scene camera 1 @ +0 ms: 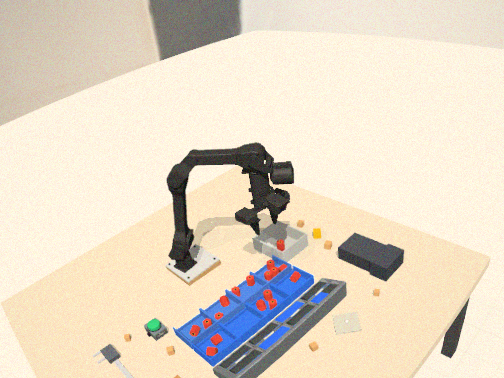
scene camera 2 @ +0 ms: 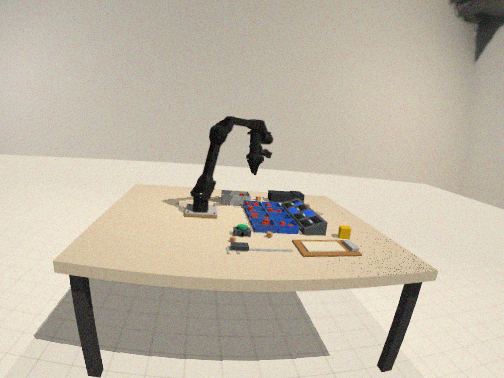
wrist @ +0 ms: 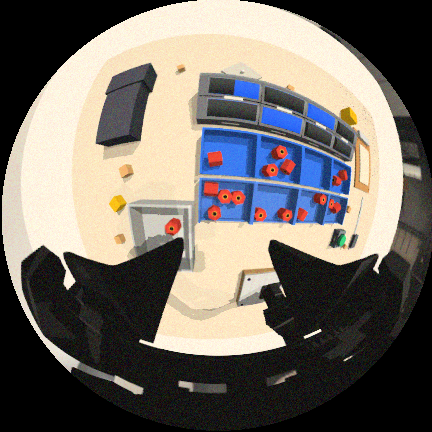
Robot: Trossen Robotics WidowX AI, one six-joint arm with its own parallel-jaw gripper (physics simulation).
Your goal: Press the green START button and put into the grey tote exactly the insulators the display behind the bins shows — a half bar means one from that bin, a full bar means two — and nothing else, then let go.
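Frame: origin at the arm's base, x ahead, y left, z up, level; millimetres.
Seen in the pictures: gripper, fingertip midpoint: (scene camera 1: 266, 229) (scene camera 2: 253, 174) (wrist: 226, 244); arm's base, link origin: (scene camera 1: 185, 264) (scene camera 2: 199, 210) (wrist: 269, 290).
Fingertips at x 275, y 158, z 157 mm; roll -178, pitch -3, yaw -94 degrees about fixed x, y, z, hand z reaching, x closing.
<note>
Offsets run from my fingertips to a thing's top centre. "spot": to the spot under its first point.
My gripper (scene camera 1: 266, 228) (scene camera 2: 254, 173) (wrist: 226, 244) is open and empty, above the grey tote @(dy +118, dx -61, dz -126 mm) (scene camera 1: 295, 250) (scene camera 2: 229, 199) (wrist: 162, 204) and its edge on the arm-base side. One red insulator @(dy +87, dx -33, dz -122 mm) (scene camera 1: 281, 245) (scene camera 2: 242, 195) (wrist: 173, 226) lies in the tote. The blue bins @(spot: dy -227, dx +78, dz -173 mm) (scene camera 1: 245, 321) (wrist: 315, 171) hold red insulators; the third far-row bin from the left in the wrist view is empty. The display (scene camera 1: 300, 328) (wrist: 201, 114) shows, in that view, far row: half, dark, full, dark; near row: dark, full, dark, dark. The green button @(dy -421, dx -126, dz -139 mm) (scene camera 1: 154, 325) (scene camera 2: 242, 227) (wrist: 342, 240) stands beyond the bins' other end.
A black box @(dy +206, dx +257, dz -124 mm) (scene camera 1: 367, 252) (wrist: 120, 115) lies beyond the tote. Yellow blocks (scene camera 1: 317, 233) (scene camera 2: 344, 232) and small orange cubes @(dy +201, dx +88, dz -157 mm) (scene camera 1: 328, 244) (wrist: 126, 170) are scattered about. A caliper-like tool @(dy -600, dx -93, dz -160 mm) (scene camera 1: 110, 353) (scene camera 2: 240, 246) and a wooden frame @(dy -583, dx +169, dz -162 mm) (scene camera 2: 327, 255) lie near the button end.
</note>
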